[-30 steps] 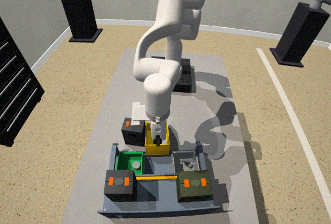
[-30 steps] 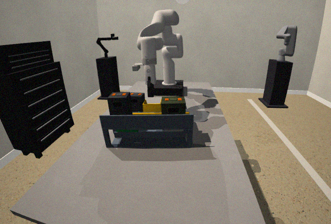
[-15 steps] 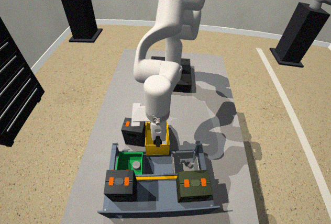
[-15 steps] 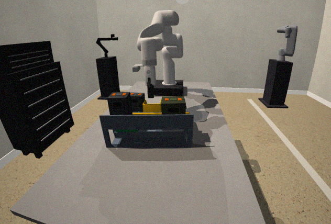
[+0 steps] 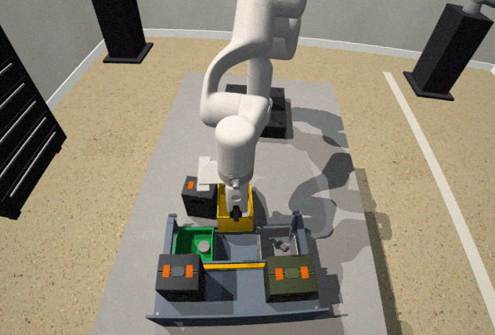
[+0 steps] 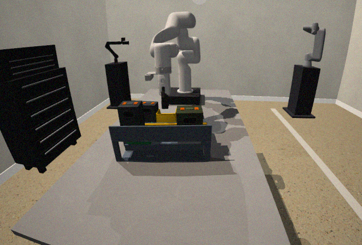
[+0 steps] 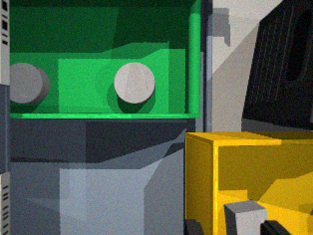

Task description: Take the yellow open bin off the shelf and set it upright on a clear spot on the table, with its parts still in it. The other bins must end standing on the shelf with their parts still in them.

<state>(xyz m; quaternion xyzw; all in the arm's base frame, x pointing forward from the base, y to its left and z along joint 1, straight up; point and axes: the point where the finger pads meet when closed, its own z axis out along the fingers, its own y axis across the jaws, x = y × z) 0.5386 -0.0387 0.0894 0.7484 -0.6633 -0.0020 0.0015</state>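
My hand is 100 mm above the yellow open bin, 70 mm past it and 10 mm to the left of it. From my hand the other things lie so: grey shelf: 110 mm ahead, 90 mm below, 10 mm to the left; yellow bar: 140 mm ahead, 50 mm below, 20 mm to the left; grey bin: 120 mm to the left, 110 mm below, 80 mm ahead.
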